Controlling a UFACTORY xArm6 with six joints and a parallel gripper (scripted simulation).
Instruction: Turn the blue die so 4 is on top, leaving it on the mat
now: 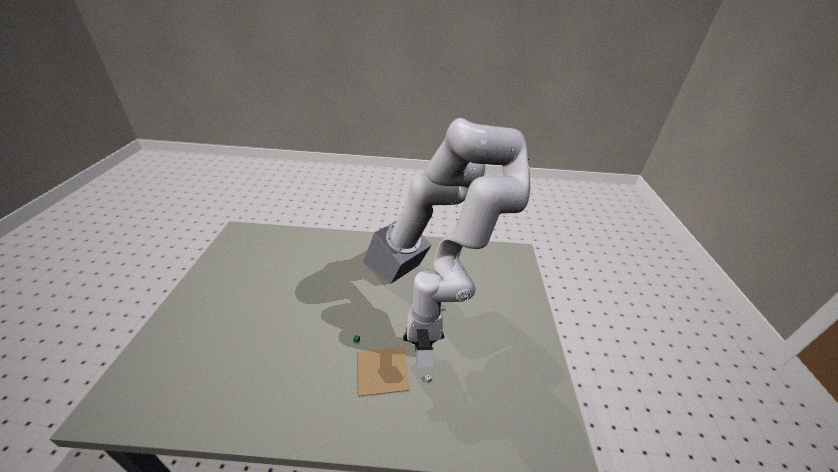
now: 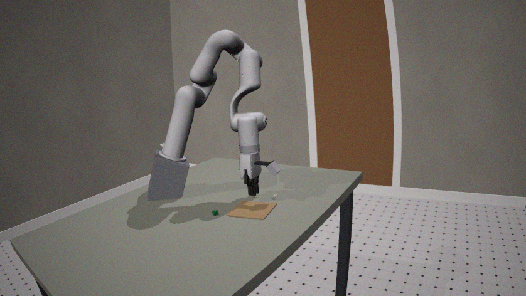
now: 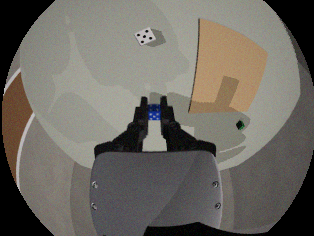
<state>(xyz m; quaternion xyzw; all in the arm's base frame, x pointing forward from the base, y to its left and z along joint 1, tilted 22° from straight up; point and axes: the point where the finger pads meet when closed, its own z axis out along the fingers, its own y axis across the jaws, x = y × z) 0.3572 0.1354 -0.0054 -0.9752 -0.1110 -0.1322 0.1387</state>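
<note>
Now: the tan mat 10 cm to the right of my hand, 8 cm ahead of it and 3 cm below it. From my hand the other things lie so: white die (8 cm ahead, 3 cm to the left, 2 cm below); then green die (21 cm to the right, 2 cm below, 1 cm behind); then blue die (1 cm below, 1 cm behind).
</note>
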